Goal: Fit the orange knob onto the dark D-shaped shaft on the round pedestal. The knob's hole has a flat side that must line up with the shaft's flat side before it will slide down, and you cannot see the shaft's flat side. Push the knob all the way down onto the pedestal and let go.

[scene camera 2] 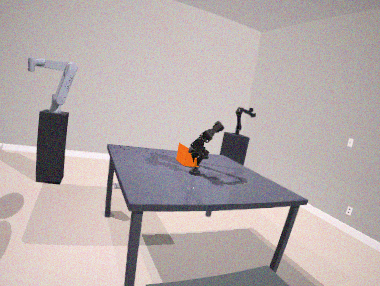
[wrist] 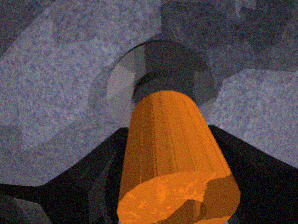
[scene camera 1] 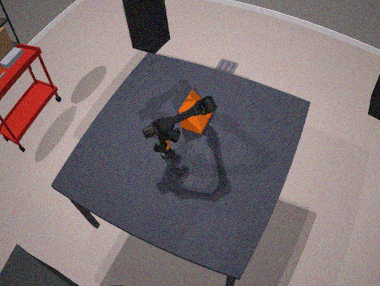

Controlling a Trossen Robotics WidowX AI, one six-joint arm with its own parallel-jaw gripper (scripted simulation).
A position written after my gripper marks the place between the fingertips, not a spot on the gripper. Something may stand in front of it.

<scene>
In view: my gripper (wrist: 167, 134) and an orange knob (wrist: 172, 161).
</scene>
